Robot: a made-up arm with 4 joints.
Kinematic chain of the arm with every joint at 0, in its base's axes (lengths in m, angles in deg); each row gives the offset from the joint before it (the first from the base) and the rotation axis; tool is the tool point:
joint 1: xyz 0 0 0.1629 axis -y
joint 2: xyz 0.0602 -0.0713 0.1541 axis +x
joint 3: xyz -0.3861 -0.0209 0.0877 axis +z
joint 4: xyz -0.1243 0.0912 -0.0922 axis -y
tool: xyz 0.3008 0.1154 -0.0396
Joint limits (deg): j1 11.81..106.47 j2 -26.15..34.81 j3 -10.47..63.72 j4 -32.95..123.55
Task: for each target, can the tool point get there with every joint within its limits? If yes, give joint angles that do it. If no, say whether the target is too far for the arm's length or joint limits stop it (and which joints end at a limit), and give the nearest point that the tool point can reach.
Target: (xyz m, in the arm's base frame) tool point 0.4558 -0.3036 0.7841
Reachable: no: joint limits stop it (at a limit: joint 1, joint 2, joint 3) | nearest point -0.2029 -0.0108 0.4651 | short by 0.788 m
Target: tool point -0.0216 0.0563 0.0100
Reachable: yes | joints 77.98 -19.47 -3.63 -13.43
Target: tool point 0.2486 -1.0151 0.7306
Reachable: no: too far | nearest point -0.2721 -0.0514 0.5283 | short by 1.114 m
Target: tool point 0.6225 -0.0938 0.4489
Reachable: no: joint limits stop it (at a limit: joint 1, joint 2, joint 3, joint 4) | nearest point 0.1464 -0.0138 0.0148 | short by 0.649 m
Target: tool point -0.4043 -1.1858 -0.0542
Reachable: no: too far | nearest point -0.6045 -0.3560 -0.1617 | short by 0.860 m
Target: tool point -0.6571 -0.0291 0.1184
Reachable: yes | joints 49.22 18.12 30.95 80.54
